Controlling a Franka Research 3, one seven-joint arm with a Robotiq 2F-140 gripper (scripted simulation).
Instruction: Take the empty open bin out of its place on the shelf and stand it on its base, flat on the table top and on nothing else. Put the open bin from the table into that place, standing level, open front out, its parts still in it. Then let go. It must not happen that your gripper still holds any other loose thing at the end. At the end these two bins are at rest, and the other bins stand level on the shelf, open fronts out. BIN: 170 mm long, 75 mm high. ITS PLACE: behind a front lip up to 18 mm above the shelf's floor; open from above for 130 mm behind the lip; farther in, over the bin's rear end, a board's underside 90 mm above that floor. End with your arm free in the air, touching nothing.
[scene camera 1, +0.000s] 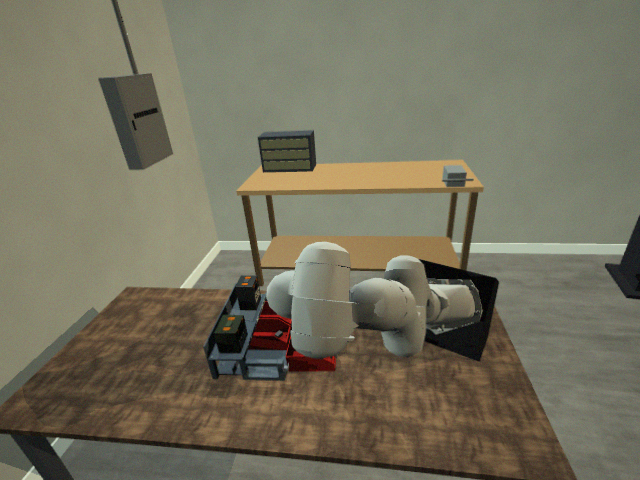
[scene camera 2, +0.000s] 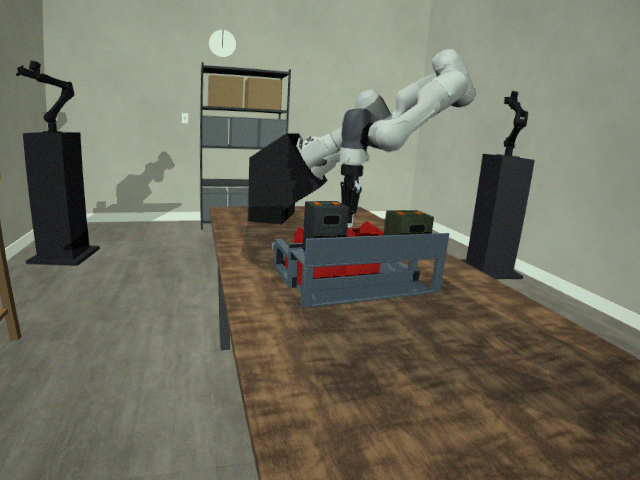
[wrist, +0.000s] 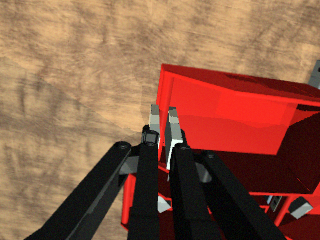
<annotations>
olive box: scene camera 1; scene camera 2; not seen in the wrist view (out of frame)
dark grey box: scene camera 1; scene camera 2; not seen in the wrist view (out of frame)
same spot on olive box: (scene camera 1: 230, 334) = (scene camera 2: 419, 211)
same spot on dark grey box: (scene camera 1: 247, 288) = (scene camera 2: 339, 202)
</annotations>
